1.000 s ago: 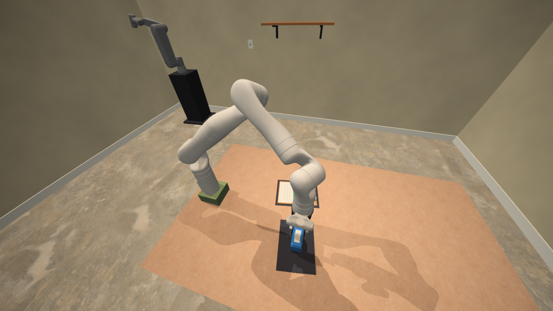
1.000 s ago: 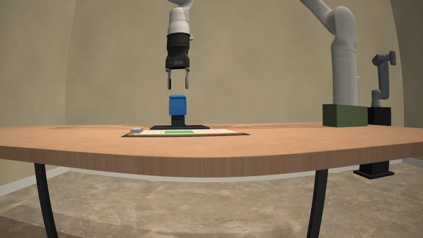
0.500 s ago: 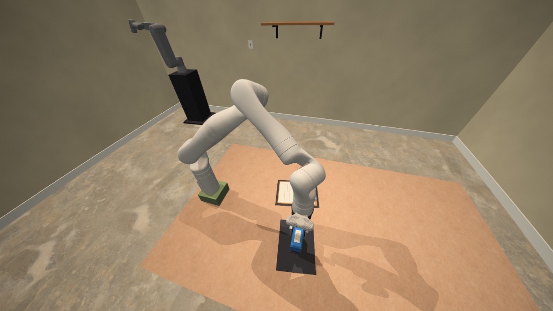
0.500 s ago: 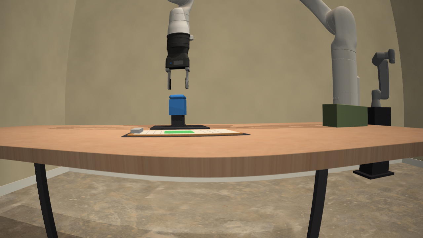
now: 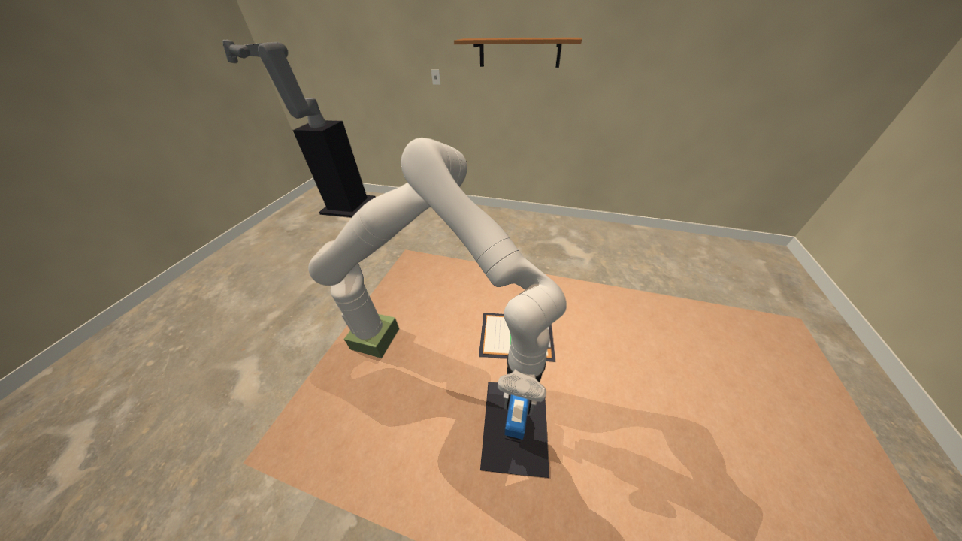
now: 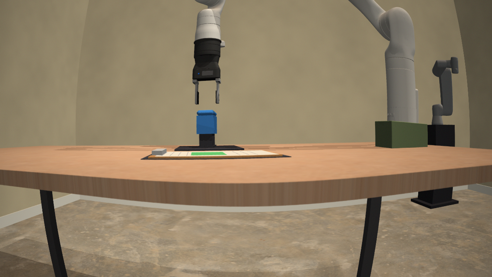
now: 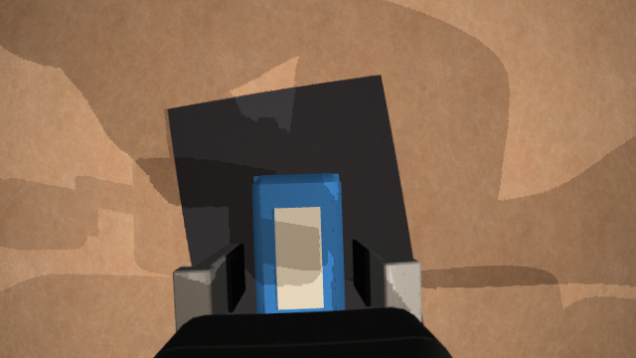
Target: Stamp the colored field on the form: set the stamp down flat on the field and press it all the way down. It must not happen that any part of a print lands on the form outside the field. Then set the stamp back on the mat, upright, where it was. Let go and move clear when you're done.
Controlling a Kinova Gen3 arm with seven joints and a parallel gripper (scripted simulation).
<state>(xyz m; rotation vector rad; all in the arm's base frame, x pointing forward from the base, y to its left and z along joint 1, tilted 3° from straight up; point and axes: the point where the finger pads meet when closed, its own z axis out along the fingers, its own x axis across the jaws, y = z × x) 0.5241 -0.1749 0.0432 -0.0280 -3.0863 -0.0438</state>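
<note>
Right now the blue stamp is 9 cm below my hand. Also, from my hand: form (2 cm behind, 29 cm to the left, 14 cm below); then dark mat (14 cm below); then black base (12 cm below).
</note>
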